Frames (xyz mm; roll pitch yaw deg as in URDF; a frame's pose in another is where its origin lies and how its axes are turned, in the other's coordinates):
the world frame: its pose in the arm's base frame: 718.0 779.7 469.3 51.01 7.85 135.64
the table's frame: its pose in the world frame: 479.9 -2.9 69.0 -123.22 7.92 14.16
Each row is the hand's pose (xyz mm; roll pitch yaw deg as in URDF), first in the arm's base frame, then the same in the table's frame.
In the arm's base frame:
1: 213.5 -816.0 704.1 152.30 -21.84 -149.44
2: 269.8 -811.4 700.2 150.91 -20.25 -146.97
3: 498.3 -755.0 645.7 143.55 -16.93 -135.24
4: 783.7 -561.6 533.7 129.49 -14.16 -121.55
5: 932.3 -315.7 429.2 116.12 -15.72 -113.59
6: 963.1 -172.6 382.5 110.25 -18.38 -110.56
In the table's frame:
1: -798.9 339.9 1800.2 -115.28 -62.00 -14.55
2: -845.6 335.2 1768.6 -118.82 -64.34 -11.15
3: -1015.5 342.0 1596.9 -133.17 -75.31 0.24
4: -1166.2 357.2 1267.6 151.61 -85.78 65.58
5: -1172.2 367.7 962.1 48.30 -83.54 157.82
6: -1127.6 367.4 815.1 19.67 -81.14 -178.34

